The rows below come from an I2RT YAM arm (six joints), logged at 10 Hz.
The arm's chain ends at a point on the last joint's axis. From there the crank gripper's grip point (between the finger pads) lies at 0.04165 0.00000 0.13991 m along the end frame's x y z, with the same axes.
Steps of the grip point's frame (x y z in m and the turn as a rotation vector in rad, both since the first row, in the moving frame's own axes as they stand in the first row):
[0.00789 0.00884 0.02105 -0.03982 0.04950 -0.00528]
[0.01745 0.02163 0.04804 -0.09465 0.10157 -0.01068]
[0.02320 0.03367 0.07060 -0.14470 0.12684 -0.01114]
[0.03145 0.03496 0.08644 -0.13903 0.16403 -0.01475]
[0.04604 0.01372 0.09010 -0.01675 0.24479 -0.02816]
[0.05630 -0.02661 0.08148 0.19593 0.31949 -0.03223]
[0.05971 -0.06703 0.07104 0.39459 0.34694 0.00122]
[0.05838 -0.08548 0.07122 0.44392 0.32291 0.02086]
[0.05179 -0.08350 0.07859 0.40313 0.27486 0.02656]
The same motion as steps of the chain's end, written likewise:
[0.00101 0.00355 0.02339 -0.03982 0.04950 -0.00528]
[0.00343 0.00915 0.05358 -0.09465 0.10157 -0.01068]
[0.00579 0.01449 0.07840 -0.14470 0.12684 -0.01114]
[0.00910 0.01691 0.09640 -0.13903 0.16403 -0.01475]
[0.01336 0.01313 0.10437 -0.01675 0.24479 -0.02816]
[0.01521 0.00090 0.10432 0.19593 0.31949 -0.03223]
[0.01579 -0.01719 0.10370 0.39459 0.34694 0.00122]
[0.01693 -0.03064 0.10437 0.44392 0.32291 0.02086]
[0.01567 -0.03314 0.10569 0.40313 0.27486 0.02656]

